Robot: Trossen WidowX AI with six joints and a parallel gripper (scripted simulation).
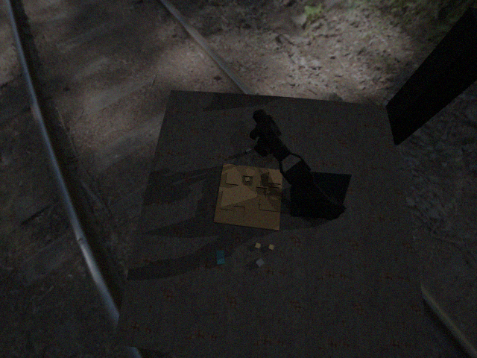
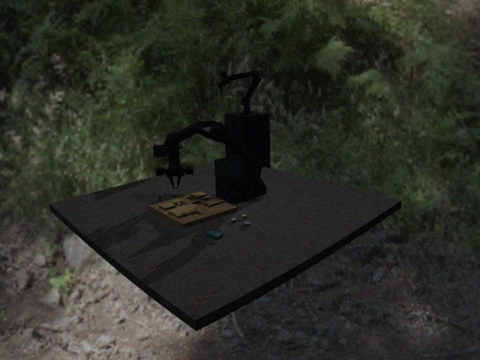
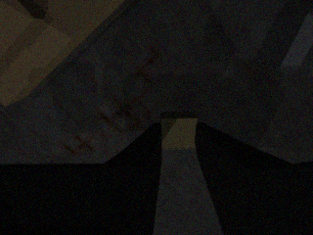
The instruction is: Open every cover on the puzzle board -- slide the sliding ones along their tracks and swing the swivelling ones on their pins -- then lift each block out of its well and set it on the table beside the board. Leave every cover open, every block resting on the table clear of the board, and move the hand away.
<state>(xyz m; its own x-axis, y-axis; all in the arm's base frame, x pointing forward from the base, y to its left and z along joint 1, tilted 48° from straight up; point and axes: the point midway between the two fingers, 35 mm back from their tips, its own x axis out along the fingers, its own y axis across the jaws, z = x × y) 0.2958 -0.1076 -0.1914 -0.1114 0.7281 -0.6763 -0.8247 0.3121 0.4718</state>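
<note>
Now: gripper tip 210 mm to the right of the tan puzzle board, 40 mm short of it and 30 mm above it. The rest, counted from my gripper tip: teal block (530 mm to the left, 120 mm ahead, 40 mm below).
</note>
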